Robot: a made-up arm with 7 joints. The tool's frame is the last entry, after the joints. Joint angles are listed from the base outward.
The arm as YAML. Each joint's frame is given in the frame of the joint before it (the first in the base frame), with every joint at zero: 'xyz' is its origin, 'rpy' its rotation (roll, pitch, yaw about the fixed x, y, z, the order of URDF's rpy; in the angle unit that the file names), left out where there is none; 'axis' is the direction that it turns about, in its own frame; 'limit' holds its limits. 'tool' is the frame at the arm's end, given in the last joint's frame.
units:
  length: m
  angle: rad
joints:
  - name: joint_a
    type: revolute
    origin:
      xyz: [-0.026, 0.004, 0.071]
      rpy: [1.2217, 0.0, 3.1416]
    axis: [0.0, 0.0, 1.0]
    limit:
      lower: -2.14
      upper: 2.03
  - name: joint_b
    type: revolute
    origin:
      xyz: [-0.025, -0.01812, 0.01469]
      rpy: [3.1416, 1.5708, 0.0]
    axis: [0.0, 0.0, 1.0]
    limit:
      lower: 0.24
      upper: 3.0
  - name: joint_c
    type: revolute
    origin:
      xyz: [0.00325, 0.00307, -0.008]
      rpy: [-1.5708, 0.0, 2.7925]
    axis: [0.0, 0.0, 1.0]
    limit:
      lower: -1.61
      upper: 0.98
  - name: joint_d
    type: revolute
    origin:
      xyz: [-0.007, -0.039, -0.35]
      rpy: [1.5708, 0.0, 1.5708]
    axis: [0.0, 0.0, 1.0]
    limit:
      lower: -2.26
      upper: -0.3
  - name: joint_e
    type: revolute
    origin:
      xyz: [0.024, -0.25, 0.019]
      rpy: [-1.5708, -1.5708, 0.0]
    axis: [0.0, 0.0, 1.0]
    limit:
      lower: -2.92
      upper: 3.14
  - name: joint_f
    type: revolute
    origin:
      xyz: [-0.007, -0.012, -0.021]
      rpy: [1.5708, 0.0, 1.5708]
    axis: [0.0, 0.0, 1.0]
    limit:
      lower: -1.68
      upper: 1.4
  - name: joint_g
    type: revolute
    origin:
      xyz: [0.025, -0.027, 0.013]
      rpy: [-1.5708, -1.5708, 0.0]
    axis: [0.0, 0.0, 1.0]
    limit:
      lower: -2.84
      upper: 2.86
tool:
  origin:
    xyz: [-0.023, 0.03, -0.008]
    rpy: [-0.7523, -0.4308, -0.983]
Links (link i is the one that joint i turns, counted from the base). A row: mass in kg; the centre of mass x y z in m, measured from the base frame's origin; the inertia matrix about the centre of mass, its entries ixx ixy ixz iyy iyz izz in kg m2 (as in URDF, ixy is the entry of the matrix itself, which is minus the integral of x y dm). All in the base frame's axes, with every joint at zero. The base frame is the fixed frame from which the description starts. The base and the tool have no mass.
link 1: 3.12; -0.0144 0.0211 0.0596; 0.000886 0 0 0.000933 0.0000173 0.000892
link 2: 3.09; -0.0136 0.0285 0.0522; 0.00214 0 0 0.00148 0 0.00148
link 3: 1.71; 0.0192 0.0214 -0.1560; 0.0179 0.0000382 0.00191 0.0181 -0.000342 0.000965
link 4: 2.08; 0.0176 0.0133 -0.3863; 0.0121 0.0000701 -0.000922 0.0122 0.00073 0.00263
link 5: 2.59; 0.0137 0.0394 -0.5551; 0.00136 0 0 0.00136 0 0.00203
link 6: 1.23; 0.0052 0.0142 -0.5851; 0.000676 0 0 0.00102 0 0.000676
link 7: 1.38; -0.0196 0.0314 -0.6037; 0.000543 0 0 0.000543 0 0.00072
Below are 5 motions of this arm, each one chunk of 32 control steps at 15 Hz.
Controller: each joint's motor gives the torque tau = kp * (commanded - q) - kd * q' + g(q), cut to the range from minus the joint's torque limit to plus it. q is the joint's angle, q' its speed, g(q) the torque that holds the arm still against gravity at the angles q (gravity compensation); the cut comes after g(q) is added. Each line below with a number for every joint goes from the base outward.
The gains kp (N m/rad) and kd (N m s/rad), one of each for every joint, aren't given. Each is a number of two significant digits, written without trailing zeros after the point. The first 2 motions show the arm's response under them.
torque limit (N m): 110 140 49 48 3.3 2.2 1.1
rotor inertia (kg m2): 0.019 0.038 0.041 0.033 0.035 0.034 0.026
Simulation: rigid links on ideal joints. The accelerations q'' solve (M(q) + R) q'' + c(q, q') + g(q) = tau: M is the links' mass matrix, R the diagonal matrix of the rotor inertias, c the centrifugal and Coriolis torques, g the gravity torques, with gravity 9.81 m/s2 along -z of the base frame. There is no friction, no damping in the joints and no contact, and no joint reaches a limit. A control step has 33 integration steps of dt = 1/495 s. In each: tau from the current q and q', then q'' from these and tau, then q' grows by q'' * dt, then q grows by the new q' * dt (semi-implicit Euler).
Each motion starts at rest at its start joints. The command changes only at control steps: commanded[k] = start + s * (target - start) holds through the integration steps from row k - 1 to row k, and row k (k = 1, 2, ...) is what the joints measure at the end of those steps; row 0 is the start. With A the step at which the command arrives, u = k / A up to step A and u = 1 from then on. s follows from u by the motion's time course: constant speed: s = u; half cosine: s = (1 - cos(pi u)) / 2; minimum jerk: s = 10 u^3 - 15 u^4 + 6 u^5; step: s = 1 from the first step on.
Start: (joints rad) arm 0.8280 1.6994 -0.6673 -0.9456 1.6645 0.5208 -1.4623
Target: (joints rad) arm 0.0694 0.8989 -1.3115 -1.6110 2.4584 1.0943 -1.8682
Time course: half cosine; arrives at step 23
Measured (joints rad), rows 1 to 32:
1: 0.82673 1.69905 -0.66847 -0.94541 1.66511 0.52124 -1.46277
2: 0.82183 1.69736 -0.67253 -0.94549 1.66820 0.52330 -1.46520
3: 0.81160 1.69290 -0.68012 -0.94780 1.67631 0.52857 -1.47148
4: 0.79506 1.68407 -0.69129 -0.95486 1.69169 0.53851 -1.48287
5: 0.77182 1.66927 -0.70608 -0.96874 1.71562 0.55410 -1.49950
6: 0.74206 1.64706 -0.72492 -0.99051 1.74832 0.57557 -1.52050
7: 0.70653 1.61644 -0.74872 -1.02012 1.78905 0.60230 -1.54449
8: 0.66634 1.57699 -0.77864 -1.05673 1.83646 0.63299 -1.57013
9: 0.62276 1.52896 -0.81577 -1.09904 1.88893 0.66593 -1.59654
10: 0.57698 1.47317 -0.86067 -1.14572 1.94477 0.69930 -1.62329
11: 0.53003 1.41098 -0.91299 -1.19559 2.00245 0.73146 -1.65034
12: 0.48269 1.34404 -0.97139 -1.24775 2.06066 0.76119 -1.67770
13: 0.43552 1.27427 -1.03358 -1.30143 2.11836 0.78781 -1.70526
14: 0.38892 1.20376 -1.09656 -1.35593 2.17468 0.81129 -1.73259
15: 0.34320 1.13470 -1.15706 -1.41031 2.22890 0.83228 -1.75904
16: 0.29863 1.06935 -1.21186 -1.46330 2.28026 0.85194 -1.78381
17: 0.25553 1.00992 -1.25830 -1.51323 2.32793 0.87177 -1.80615
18: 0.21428 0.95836 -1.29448 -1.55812 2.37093 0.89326 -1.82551
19: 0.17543 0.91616 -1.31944 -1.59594 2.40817 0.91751 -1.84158
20: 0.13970 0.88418 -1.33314 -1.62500 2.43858 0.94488 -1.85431
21: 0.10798 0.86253 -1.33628 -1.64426 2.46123 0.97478 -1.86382
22: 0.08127 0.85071 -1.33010 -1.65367 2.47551 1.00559 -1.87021
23: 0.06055 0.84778 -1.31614 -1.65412 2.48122 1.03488 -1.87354
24: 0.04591 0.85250 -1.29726 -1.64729 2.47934 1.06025 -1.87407
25: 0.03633 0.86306 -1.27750 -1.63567 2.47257 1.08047 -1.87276
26: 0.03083 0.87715 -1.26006 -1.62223 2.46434 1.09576 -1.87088
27: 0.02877 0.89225 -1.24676 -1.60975 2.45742 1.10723 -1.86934
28: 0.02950 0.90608 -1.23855 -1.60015 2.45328 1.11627 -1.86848
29: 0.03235 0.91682 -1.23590 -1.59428 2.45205 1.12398 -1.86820
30: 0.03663 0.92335 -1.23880 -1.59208 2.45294 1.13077 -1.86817
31: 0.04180 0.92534 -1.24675 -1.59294 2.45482 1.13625 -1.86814
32: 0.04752 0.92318 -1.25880 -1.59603 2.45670 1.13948 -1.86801
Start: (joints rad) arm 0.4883 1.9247 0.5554 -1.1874 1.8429 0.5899 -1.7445
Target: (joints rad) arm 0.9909 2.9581 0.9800 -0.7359 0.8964 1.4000 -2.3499
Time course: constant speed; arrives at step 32
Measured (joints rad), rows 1 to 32:
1: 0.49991 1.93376 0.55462 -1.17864 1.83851 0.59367 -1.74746
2: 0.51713 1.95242 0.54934 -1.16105 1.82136 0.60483 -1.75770
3: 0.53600 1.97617 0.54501 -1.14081 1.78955 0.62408 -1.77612
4: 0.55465 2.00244 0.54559 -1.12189 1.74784 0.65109 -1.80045
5: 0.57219 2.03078 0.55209 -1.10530 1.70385 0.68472 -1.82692
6: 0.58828 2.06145 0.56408 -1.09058 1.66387 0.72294 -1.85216
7: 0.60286 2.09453 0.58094 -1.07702 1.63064 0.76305 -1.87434
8: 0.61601 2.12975 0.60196 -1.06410 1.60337 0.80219 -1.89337
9: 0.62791 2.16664 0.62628 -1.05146 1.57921 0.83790 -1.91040
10: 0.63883 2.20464 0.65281 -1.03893 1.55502 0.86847 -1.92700
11: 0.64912 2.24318 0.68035 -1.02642 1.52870 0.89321 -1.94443
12: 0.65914 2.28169 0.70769 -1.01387 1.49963 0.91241 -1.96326
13: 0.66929 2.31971 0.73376 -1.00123 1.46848 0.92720 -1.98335
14: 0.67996 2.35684 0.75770 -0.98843 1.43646 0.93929 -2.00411
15: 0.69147 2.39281 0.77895 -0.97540 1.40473 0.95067 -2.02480
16: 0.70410 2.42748 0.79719 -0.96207 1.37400 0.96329 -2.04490
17: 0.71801 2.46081 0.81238 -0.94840 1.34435 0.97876 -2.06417
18: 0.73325 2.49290 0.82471 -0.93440 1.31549 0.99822 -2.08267
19: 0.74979 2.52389 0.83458 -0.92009 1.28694 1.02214 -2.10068
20: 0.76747 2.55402 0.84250 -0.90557 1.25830 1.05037 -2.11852
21: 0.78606 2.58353 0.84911 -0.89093 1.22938 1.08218 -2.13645
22: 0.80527 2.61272 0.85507 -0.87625 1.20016 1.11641 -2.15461
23: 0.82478 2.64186 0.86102 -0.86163 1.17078 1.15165 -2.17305
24: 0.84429 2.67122 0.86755 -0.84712 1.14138 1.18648 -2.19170
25: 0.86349 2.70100 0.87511 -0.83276 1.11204 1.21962 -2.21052
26: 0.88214 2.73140 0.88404 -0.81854 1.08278 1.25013 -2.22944
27: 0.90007 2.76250 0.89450 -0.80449 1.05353 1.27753 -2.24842
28: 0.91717 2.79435 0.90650 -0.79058 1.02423 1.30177 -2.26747
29: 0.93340 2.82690 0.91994 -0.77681 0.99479 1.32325 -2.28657
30: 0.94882 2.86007 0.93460 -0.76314 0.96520 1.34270 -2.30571
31: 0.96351 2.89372 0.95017 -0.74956 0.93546 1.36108 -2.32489
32: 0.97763 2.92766 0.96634 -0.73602 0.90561 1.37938 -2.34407
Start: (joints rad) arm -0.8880 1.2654 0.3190 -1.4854 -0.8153 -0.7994 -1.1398
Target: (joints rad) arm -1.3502 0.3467 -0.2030 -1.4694 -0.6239 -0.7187 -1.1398
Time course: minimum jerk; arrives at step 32
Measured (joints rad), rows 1 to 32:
1: -0.88806 1.26532 0.31905 -1.48539 -0.81529 -0.79940 -1.13980
2: -0.88850 1.26469 0.31941 -1.48531 -0.81522 -0.79939 -1.13981
3: -0.88994 1.26271 0.32038 -1.48506 -0.81486 -0.79922 -1.13986
4: -0.89302 1.25848 0.32202 -1.48461 -0.81385 -0.79853 -1.13996
5: -0.89831 1.25116 0.32405 -1.48399 -0.81177 -0.79679 -1.14013
6: -0.90617 1.24008 0.32590 -1.48329 -0.80828 -0.79339 -1.14038
7: -0.91676 1.22467 0.32677 -1.48261 -0.80324 -0.78784 -1.14070
8: -0.93002 1.20452 0.32577 -1.48194 -0.79667 -0.77985 -1.14108
9: -0.94574 1.17936 0.32199 -1.48116 -0.78878 -0.76946 -1.14149
10: -0.96353 1.14906 0.31458 -1.48004 -0.77986 -0.75699 -1.14189
11: -0.98293 1.11365 0.30281 -1.47830 -0.77025 -0.74300 -1.14219
12: -1.00345 1.07331 0.28612 -1.47567 -0.76022 -0.72815 -1.14231
13: -1.02460 1.02840 0.26411 -1.47201 -0.75002 -0.71314 -1.14214
14: -1.04597 0.97942 0.23659 -1.46733 -0.73978 -0.69864 -1.14161
15: -1.06725 0.92703 0.20357 -1.46184 -0.72961 -0.68521 -1.14068
16: -1.08825 0.87199 0.16527 -1.45592 -0.71955 -0.67340 -1.13940
17: -1.10891 0.81517 0.12218 -1.45004 -0.70968 -0.66370 -1.13785
18: -1.12929 0.75750 0.07500 -1.44474 -0.70005 -0.65664 -1.13615
19: -1.14956 0.69992 0.02472 -1.44056 -0.69076 -0.65276 -1.13446
20: -1.16991 0.64342 -0.02745 -1.43795 -0.68192 -0.65262 -1.13294
21: -1.19057 0.58894 -0.08005 -1.43726 -0.67366 -0.65673 -1.13169
22: -1.21172 0.53742 -0.13149 -1.43870 -0.66611 -0.66549 -1.13083
23: -1.23345 0.48968 -0.18002 -1.44230 -0.65936 -0.67907 -1.13041
24: -1.25568 0.44651 -0.22394 -1.44791 -0.65347 -0.69735 -1.13046
25: -1.27817 0.40856 -0.26165 -1.45519 -0.64842 -0.71980 -1.13096
26: -1.30044 0.37638 -0.29180 -1.46359 -0.64416 -0.74541 -1.13188
27: -1.32186 0.35039 -0.31345 -1.47240 -0.64057 -0.77273 -1.13315
28: -1.34163 0.33081 -0.32616 -1.48083 -0.63749 -0.79984 -1.13465
29: -1.35895 0.31764 -0.32998 -1.48807 -0.63478 -0.82453 -1.13624
30: -1.37307 0.31063 -0.32546 -1.49338 -0.63234 -0.84445 -1.13779
31: -1.38340 0.30915 -0.31357 -1.49624 -0.63012 -0.85740 -1.13914
32: -1.38964 0.31221 -0.29552 -1.49638 -0.62809 -0.86152 -1.14021

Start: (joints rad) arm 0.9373 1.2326 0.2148 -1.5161 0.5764 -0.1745 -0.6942
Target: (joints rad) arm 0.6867 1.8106 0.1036 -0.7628 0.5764 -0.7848 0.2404
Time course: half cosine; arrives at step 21
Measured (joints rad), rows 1 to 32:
1: 0.93698 1.23359 0.21348 -1.51489 0.57648 -0.17495 -0.69306
2: 0.93535 1.23763 0.20819 -1.50921 0.57673 -0.17721 -0.68727
3: 0.93139 1.24621 0.19741 -1.49555 0.57715 -0.18310 -0.67230
4: 0.92481 1.25983 0.18157 -1.47211 0.57759 -0.19425 -0.64490
5: 0.91608 1.27838 0.16230 -1.43902 0.57792 -0.21170 -0.60421
6: 0.90599 1.30157 0.14161 -1.39762 0.57803 -0.23577 -0.55170
7: 0.89512 1.32904 0.12130 -1.34955 0.57782 -0.26611 -0.49023
8: 0.88368 1.36041 0.10274 -1.29633 0.57723 -0.30188 -0.42305
9: 0.87146 1.39528 0.08690 -1.23925 0.57625 -0.34188 -0.35294
10: 0.85815 1.43317 0.07453 -1.17957 0.57492 -0.38478 -0.28192
11: 0.84344 1.47354 0.06628 -1.11875 0.57339 -0.42925 -0.21130
12: 0.82713 1.51584 0.06268 -1.05838 0.57190 -0.47414 -0.14194
13: 0.80915 1.55949 0.06402 -1.00015 0.57077 -0.51858 -0.07466
14: 0.78956 1.60385 0.07032 -0.94571 0.57033 -0.56210 -0.01040
15: 0.76870 1.64820 0.08126 -0.89660 0.57086 -0.60464 0.04967
16: 0.74717 1.69171 0.09623 -0.85404 0.57255 -0.64641 0.10423
17: 0.72584 1.73335 0.11435 -0.81884 0.57542 -0.68774 0.15195
18: 0.70568 1.77190 0.13458 -0.79134 0.57936 -0.72874 0.19161
19: 0.68762 1.80597 0.15583 -0.77161 0.58408 -0.76901 0.22214
20: 0.67240 1.83410 0.17703 -0.75960 0.58919 -0.80748 0.24271
21: 0.66062 1.85493 0.19714 -0.75538 0.59428 -0.84237 0.25271
22: 0.65246 1.86814 0.21335 -0.75800 0.59880 -0.87195 0.25300
23: 0.64790 1.87470 0.22166 -0.76457 0.60190 -0.89531 0.24713
24: 0.64679 1.87570 0.22039 -0.77162 0.60248 -0.91188 0.23985
25: 0.64878 1.87188 0.21042 -0.77655 0.60004 -0.92081 0.23476
26: 0.65332 1.86397 0.19374 -0.77814 0.59503 -0.92103 0.23333
27: 0.65982 1.85286 0.17253 -0.77646 0.58866 -0.91158 0.23503
28: 0.66767 1.83965 0.14884 -0.77248 0.58225 -0.89218 0.23822
29: 0.67622 1.82554 0.12452 -0.76758 0.57673 -0.86359 0.24121
30: 0.68483 1.81173 0.10122 -0.76305 0.57248 -0.82784 0.24292
31: 0.69283 1.79925 0.08038 -0.75972 0.56943 -0.78814 0.24315
32: 0.69964 1.78889 0.06318 -0.75788 0.56736 -0.74846 0.24233

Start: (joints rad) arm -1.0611 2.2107 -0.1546 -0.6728 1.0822 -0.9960 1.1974
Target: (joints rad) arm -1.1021 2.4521 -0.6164 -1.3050 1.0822 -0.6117 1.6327
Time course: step
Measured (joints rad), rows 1 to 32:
1: -1.14740 2.29379 -0.40380 -0.85120 1.13317 -0.93185 1.27976
2: -1.15500 2.41734 -0.56806 -1.13838 1.18091 -0.79621 1.45833
3: -1.12761 2.46904 -0.55918 -1.34643 1.16272 -0.65373 1.64133
4: -1.08794 2.46857 -0.49023 -1.45187 1.10363 -0.54819 1.76116
5: -1.05540 2.45494 -0.43619 -1.48398 1.04549 -0.50071 1.79323
6: -1.04355 2.44731 -0.42887 -1.46611 1.01533 -0.51119 1.75457
7: -1.05013 2.44611 -0.46223 -1.41442 1.01827 -0.56184 1.68327
8: -1.06715 2.44742 -0.51819 -1.34785 1.04435 -0.62649 1.61666
9: -1.08824 2.45018 -0.58200 -1.28722 1.07825 -0.68060 1.57764
10: -1.10803 2.45469 -0.64171 -1.24744 1.10621 -0.70814 1.57135
11: -1.12198 2.45983 -0.68656 -1.23263 1.11977 -0.70385 1.58933
12: -1.12772 2.46302 -0.70948 -1.23813 1.11737 -0.67181 1.61694
13: -1.12549 2.46225 -0.70965 -1.25584 1.10363 -0.62224 1.64066
14: -1.11746 2.45747 -0.69220 -1.27859 1.08631 -0.56816 1.65278
15: -1.10674 2.45054 -0.66572 -1.30129 1.07248 -0.52231 1.65250
16: -1.09646 2.44397 -0.63898 -1.32034 1.06586 -0.49447 1.64406
17: -1.08890 2.43962 -0.61827 -1.33297 1.06624 -0.48952 1.63347
18: -1.08514 2.43812 -0.60616 -1.33754 1.07084 -0.50681 1.62557
19: -1.08513 2.43910 -0.60215 -1.33423 1.07642 -0.54103 1.62258
20: -1.08811 2.44181 -0.60401 -1.32515 1.08085 -0.58400 1.62413
21: -1.09303 2.44552 -0.60899 -1.31359 1.08351 -0.62688 1.62827
22: -1.09870 2.44959 -0.61449 -1.30285 1.08487 -0.66212 1.63275
23: -1.10399 2.45346 -0.61842 -1.29518 1.08562 -0.68473 1.63594
24: -1.10803 2.45663 -0.61953 -1.29147 1.08617 -0.69285 1.63722
25: -1.11034 2.45875 -0.61757 -1.29142 1.08656 -0.68749 1.63684
26: -1.11090 2.45973 -0.61322 -1.29404 1.08660 -0.67180 1.63555
27: -1.11006 2.45970 -0.60782 -1.29808 1.08614 -0.65012 1.63413
28: -1.10836 2.45894 -0.60288 -1.30235 1.08524 -0.62702 1.63312
29: -1.10635 2.45775 -0.59966 -1.30591 1.08408 -0.60642 1.63270
30: -1.10448 2.45638 -0.59887 -1.30818 1.08296 -0.59106 1.63274
31: -1.10301 2.45500 -0.60062 -1.30899 1.08210 -0.58224 1.63298
32: -1.10202 2.45371 -0.60450 -1.30854 1.08160 -0.57988 1.63316

